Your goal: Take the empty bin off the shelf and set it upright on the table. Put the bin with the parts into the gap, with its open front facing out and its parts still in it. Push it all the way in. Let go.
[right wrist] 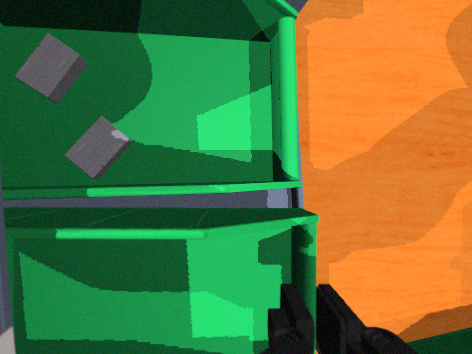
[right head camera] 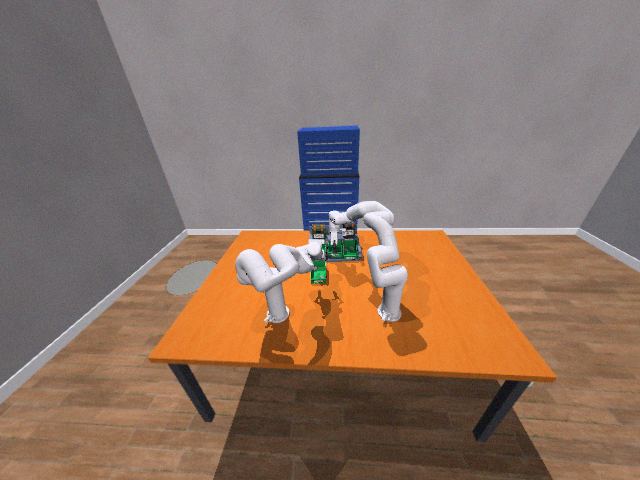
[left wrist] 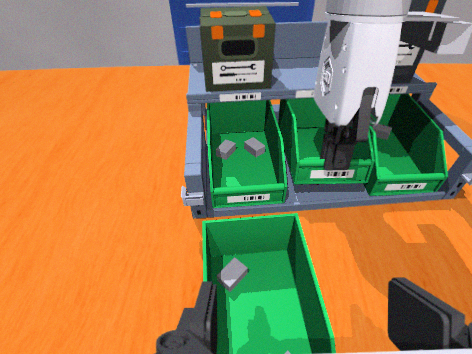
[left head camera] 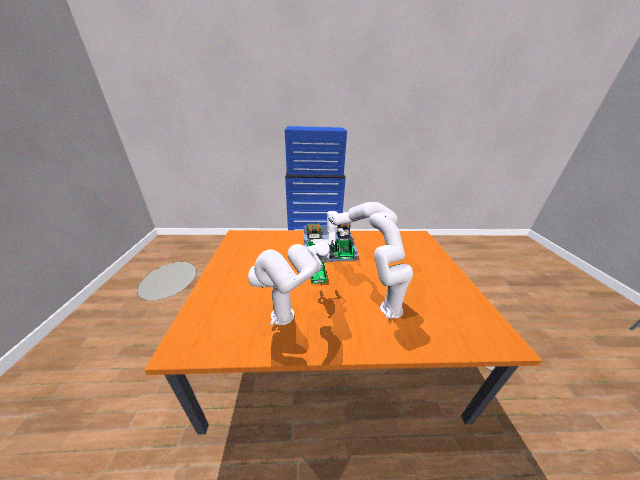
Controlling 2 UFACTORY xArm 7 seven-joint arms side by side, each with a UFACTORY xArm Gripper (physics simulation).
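Frame: origin at the left arm's base, x back, y right, z up, level; metres.
Where they show: left gripper, fingertip midpoint: (left wrist: 302,309); right gripper, fingertip midpoint: (right wrist: 303,313) (right head camera: 334,252) (left wrist: 333,165) (left head camera: 331,252); left arm's base, link origin: (right head camera: 278,313) (left head camera: 282,315); right arm's base, link origin: (right head camera: 389,312) (left head camera: 391,309).
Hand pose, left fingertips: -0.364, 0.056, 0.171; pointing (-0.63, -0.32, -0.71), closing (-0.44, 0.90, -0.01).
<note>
Each offset is from my left fingertips to the centre of the thing, as dx, dy, dz. "*": to the spot under its first point.
The empty green bin {-0.309, -0.045, -0.113} (left wrist: 305,175) (right wrist: 235,320) is in the middle of the shelf's lower level. In the left wrist view its front sits higher than its neighbours' fronts, with shelf floor showing below it. My right gripper (left wrist: 333,165) (right wrist: 303,313) is shut on its front wall, one finger inside and one outside. The green bin with the parts {-0.033, -0.028, -0.134} (left head camera: 318,277) (right head camera: 318,273) (left wrist: 270,310) stands upright on the table before the shelf's left part, tall end towards the shelf, with a grey block {-0.067, -0.075, -0.161} (left wrist: 233,273) in it. My left gripper (left wrist: 302,309) is open above it, fingers wide apart.
The blue-grey shelf {* -0.164, -0.172, -0.086} (left wrist: 195,150) also holds a left green bin {-0.241, -0.142, -0.128} (left wrist: 247,175) with two grey blocks and a right green bin {-0.356, +0.056, -0.128} (left wrist: 407,155), close beside the empty one. An olive toolbox {-0.327, -0.193, -0.021} (left wrist: 237,60) stands on top. A blue cabinet (left head camera: 315,155) (right head camera: 329,155) stands behind the table.
</note>
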